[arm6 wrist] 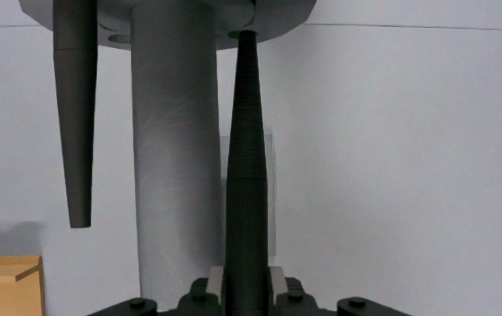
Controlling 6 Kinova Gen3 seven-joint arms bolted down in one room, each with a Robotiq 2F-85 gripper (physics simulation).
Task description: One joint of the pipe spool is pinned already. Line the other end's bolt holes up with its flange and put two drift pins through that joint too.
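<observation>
A grey round flange [287, 12] shows at the top of the view, with a grey pipe [175, 150] running down from it. A dark tapered drift pin [77, 125] stands in the flange left of the pipe, its narrow end hanging free. Arm6's gripper [246, 290] at the bottom is shut on a second dark drift pin [246, 150], right of the pipe. This pin's narrow tip is at a bolt hole in the flange's near face; how far it enters is hidden. Another bolt hole [119, 38] shows left of the pipe. The other five arms' grippers do not show.
Part of an orange pin holder [22, 295] is at the lower left, with its shadow beside it. A pale rectangular plate [272, 200] lies behind the pipe and the held pin. A thin seam line crosses the pale surface near the top.
</observation>
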